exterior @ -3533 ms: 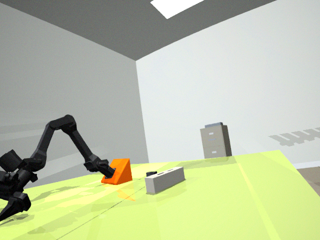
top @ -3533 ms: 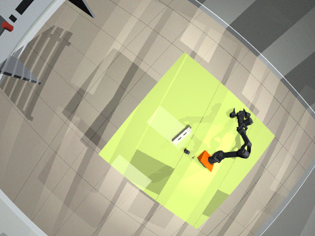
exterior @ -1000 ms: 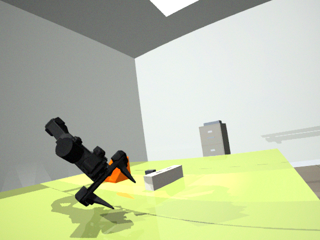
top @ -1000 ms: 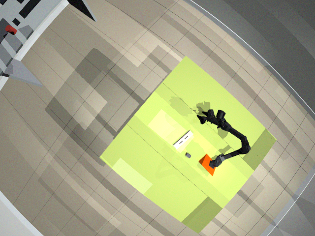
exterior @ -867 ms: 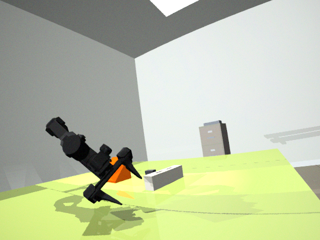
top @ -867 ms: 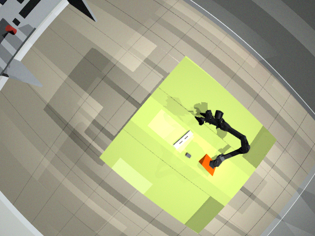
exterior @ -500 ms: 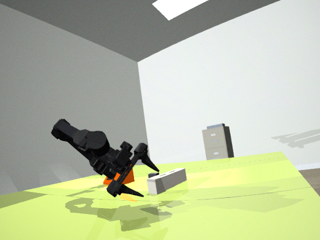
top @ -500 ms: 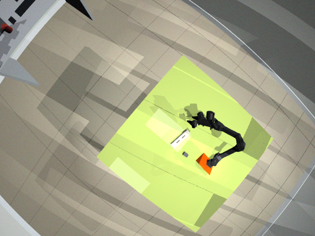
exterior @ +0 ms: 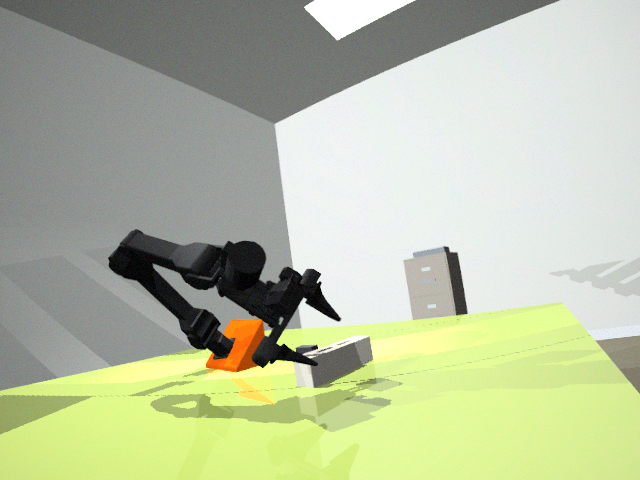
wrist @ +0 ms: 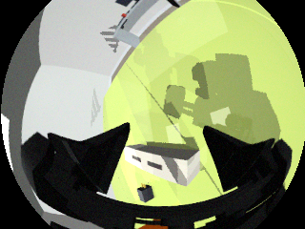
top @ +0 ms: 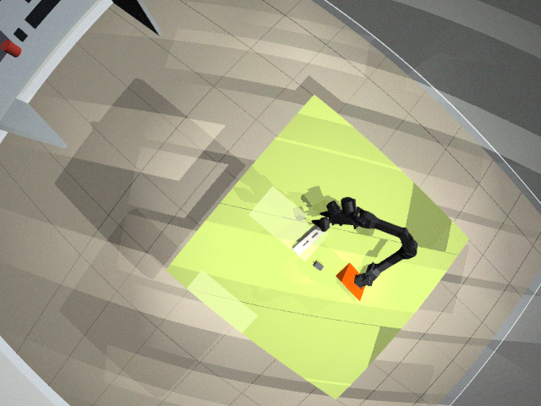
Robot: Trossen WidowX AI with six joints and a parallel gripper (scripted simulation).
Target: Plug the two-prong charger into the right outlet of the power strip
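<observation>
Now: the dark two-prong charger 180 mm to the left of my gripper tip, 180 mm behind it and 70 mm below it.
</observation>
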